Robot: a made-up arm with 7 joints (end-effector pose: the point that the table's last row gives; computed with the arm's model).
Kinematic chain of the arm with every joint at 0, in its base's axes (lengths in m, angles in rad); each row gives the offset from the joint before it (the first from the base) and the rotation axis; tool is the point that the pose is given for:
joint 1: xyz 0 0 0.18 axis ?
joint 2: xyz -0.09 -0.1 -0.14 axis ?
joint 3: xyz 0 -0.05 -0.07 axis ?
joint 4: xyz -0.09 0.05 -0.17 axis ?
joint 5: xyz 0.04 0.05 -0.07 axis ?
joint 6: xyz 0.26 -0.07 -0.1 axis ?
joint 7: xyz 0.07 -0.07 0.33 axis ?
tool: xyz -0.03 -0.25 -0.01
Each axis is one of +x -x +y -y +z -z.
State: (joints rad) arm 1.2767 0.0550 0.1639 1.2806 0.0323 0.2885 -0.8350
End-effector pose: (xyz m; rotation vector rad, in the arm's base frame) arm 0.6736 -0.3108 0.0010 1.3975 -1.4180 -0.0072
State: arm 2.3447 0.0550 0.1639 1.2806 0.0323 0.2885 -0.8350
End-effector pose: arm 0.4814 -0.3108 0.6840 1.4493 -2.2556 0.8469
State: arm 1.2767 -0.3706 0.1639 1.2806 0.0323 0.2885 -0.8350
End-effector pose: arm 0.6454 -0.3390 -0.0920 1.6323 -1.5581 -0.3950
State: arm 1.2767 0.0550 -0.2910 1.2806 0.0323 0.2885 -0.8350
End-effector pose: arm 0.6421 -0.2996 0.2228 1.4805 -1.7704 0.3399
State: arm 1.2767 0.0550 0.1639 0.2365 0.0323 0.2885 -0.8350
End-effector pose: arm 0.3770 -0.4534 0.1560 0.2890 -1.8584 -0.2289
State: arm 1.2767 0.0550 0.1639 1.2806 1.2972 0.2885 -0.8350
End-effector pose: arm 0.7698 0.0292 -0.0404 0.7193 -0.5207 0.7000
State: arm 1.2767 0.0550 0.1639 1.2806 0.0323 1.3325 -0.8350
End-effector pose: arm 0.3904 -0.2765 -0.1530 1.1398 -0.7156 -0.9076
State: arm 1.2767 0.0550 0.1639 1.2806 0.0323 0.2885 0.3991
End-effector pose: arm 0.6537 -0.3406 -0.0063 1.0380 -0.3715 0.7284
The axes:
joint 1: -y
joint 2: +z
joint 3: +y
joint 4: +x
joint 5: +y
joint 6: -z
joint 7: +y

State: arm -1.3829 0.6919 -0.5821 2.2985 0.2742 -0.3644 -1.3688
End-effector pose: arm -0.2509 0.4151 -0.0997 1.9496 0.2132 -2.0328
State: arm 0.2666 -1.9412 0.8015 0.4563 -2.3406 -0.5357 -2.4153
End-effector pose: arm -0.1913 0.4653 0.2200 2.4871 1.2453 -0.7736
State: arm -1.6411 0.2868 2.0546 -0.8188 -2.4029 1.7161 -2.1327
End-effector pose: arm 0.0715 -0.3935 0.3948 -0.8699 -0.2087 -0.2945
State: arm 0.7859 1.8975 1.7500 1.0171 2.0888 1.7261 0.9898
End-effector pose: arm 0.1821 -0.4072 -0.1462 1.6189 -0.6218 1.7568
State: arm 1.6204 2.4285 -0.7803 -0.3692 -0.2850 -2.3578 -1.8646
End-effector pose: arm 0.0515 -0.1998 -0.3112 0.2148 -1.6911 -1.5813
